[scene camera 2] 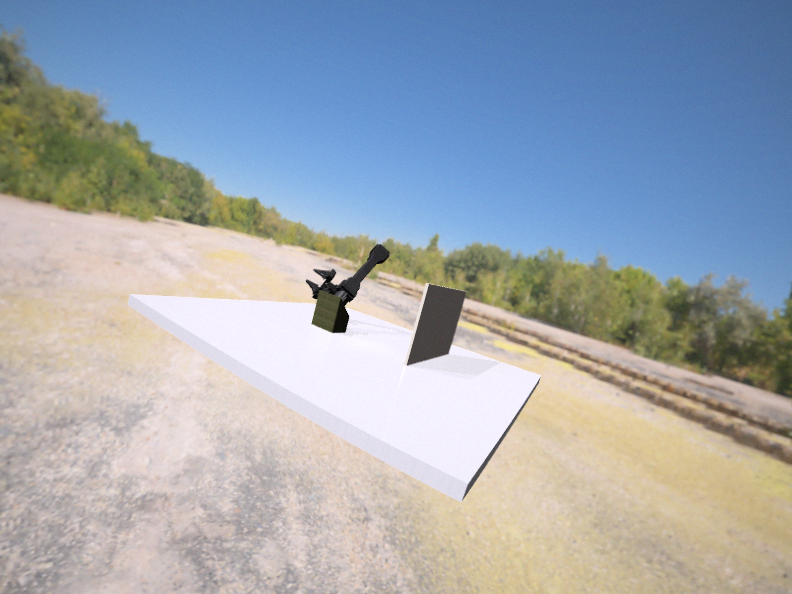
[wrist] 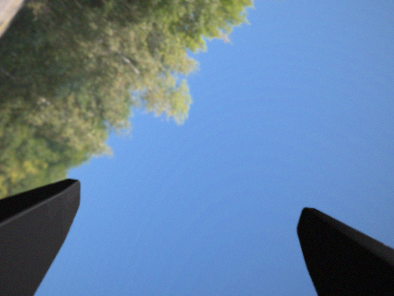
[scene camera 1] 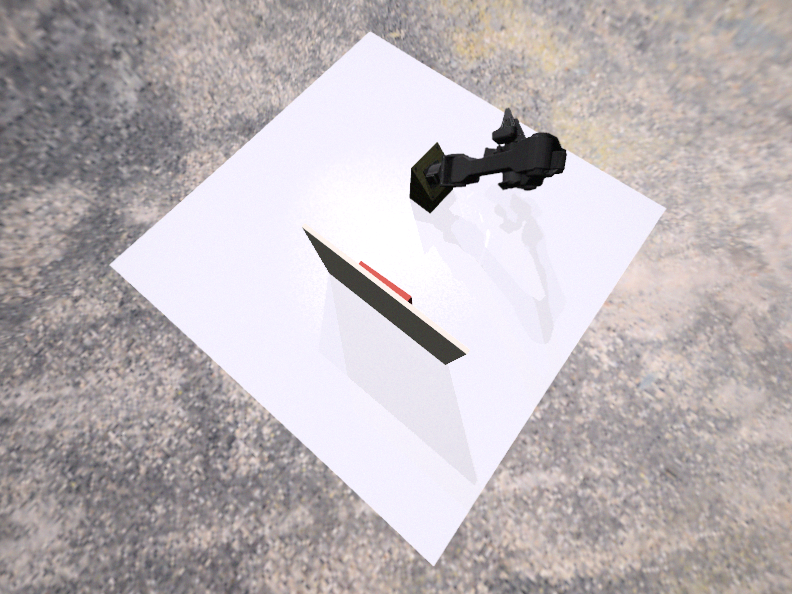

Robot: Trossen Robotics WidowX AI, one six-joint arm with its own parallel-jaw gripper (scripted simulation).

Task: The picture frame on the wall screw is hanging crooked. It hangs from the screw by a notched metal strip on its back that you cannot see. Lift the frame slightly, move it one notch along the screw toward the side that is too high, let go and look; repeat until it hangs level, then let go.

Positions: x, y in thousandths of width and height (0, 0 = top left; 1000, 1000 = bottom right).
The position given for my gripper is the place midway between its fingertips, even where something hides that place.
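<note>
There is a wall panel (scene camera 1: 542, 565) that I can see, and scene camera 2 also shows me the wall panel (scene camera 2: 556, 519). My own gripper (scene camera 1: 646, 191) is open and holds nothing; the wrist view gives me my gripper (wrist: 489, 698) too.
</note>
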